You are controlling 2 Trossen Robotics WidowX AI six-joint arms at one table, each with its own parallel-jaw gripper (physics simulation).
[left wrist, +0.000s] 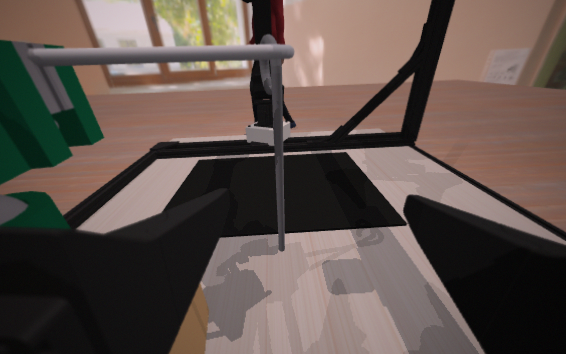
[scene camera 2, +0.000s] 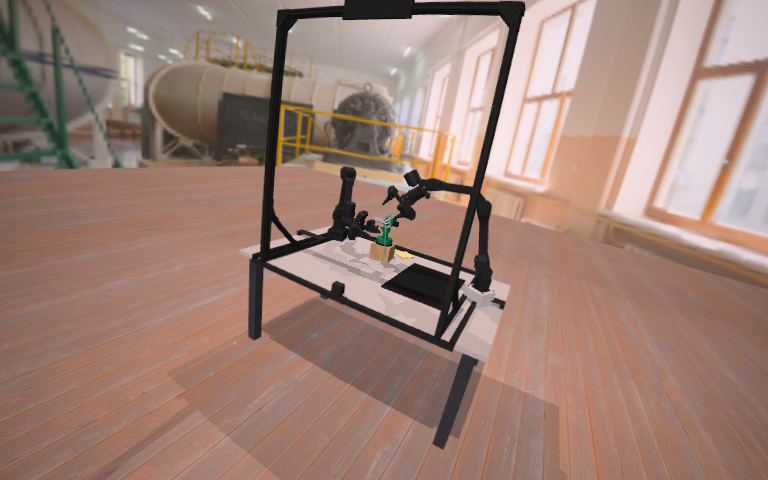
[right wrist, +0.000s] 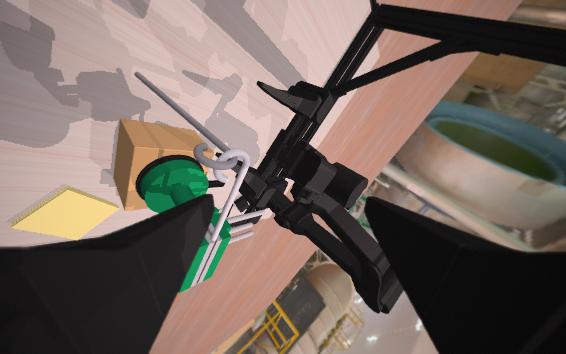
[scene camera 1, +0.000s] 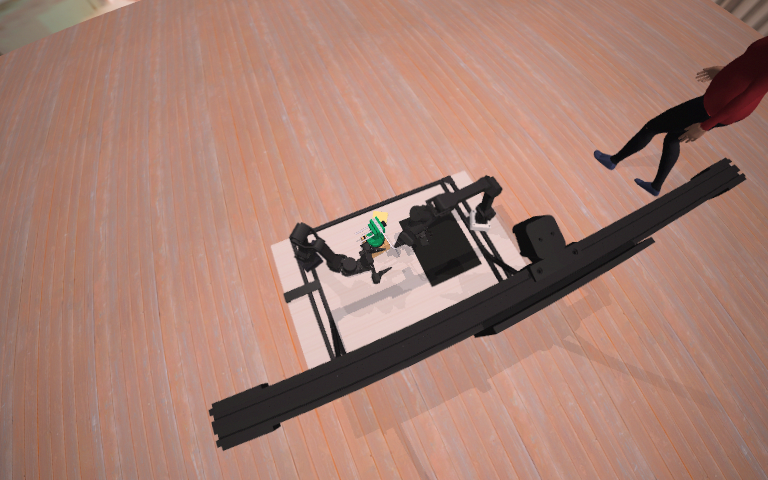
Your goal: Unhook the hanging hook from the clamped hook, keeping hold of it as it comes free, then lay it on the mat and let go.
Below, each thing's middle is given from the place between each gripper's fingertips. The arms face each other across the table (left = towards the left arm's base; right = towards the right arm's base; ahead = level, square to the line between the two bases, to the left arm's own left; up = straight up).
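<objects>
From my left hand: clamped hook (left wrist: 171, 54) 7 cm above, 10 cm ahead, 1 cm to the left; tan block (right wrist: 139, 143) 13 cm below, 14 cm ahead, 4 cm to the left; black mat (scene camera 1: 449, 254) 17 cm below, 30 cm to the right, 8 cm ahead; green base (right wrist: 171, 183) 3 cm below, 14 cm ahead, 4 cm to the left.
Clamped hook 6 cm below my right hand, 9 cm ahead of it, 5 cm to the left of it. Tan block 25 cm below my right hand, 12 cm ahead of it, 8 cm to the left of it. Black mat 29 cm below my right hand, 26 cm to the right of it, 6 cm ahead of it. Green base 16 cm below my right hand, 12 cm ahead of it, 8 cm to the left of it.
</objects>
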